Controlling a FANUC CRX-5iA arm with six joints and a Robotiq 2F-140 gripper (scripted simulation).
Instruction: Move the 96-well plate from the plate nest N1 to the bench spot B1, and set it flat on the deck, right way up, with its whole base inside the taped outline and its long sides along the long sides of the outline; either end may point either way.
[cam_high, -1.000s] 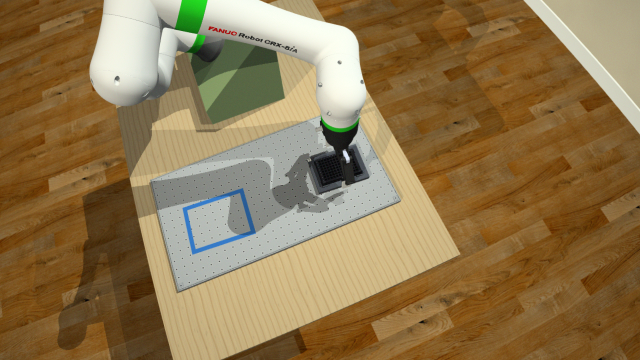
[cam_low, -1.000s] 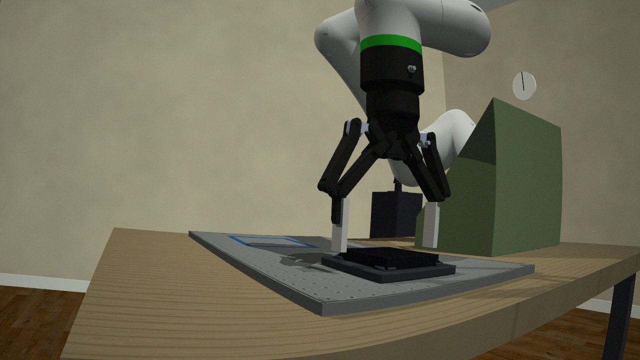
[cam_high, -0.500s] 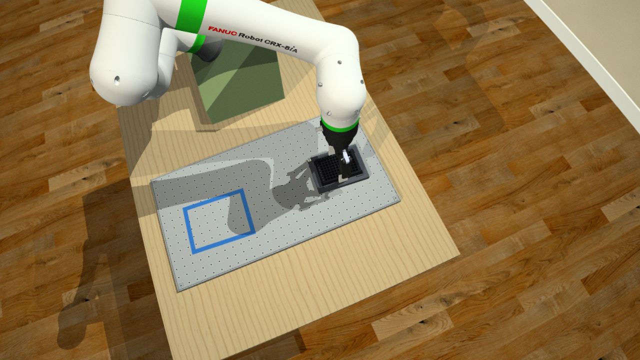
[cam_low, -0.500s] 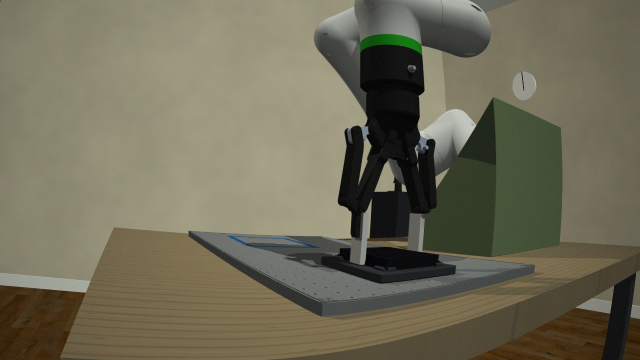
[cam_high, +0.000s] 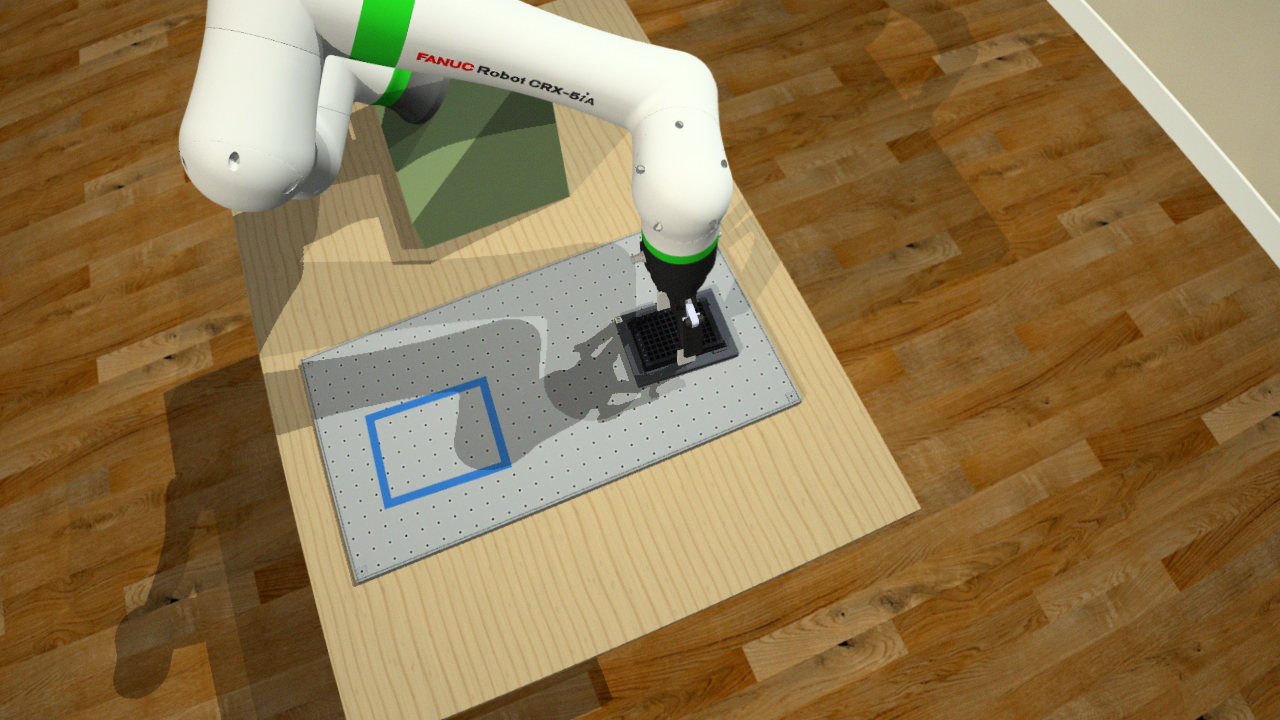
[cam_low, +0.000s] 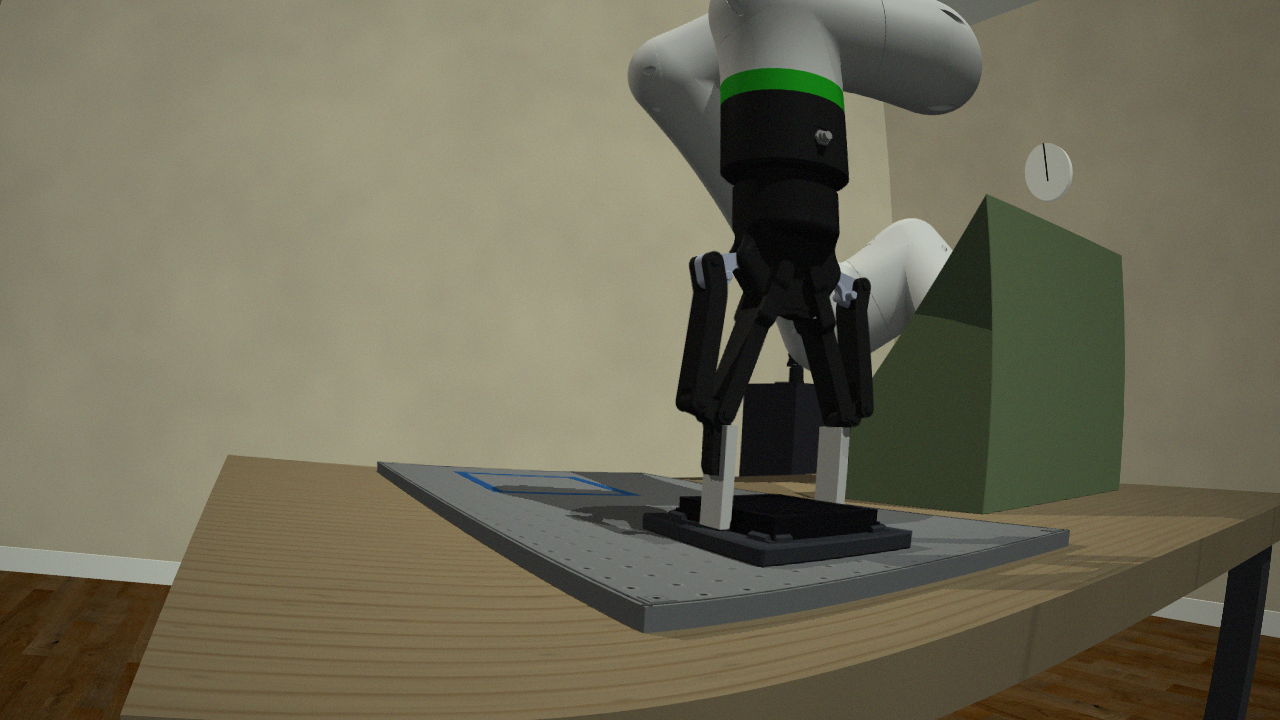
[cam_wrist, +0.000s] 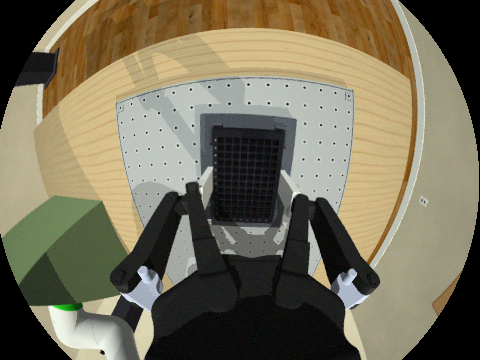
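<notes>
Now: hand 30 mm above the plate nest N1. Also, from my hand: 96-well plate (20 mm below).
</notes>
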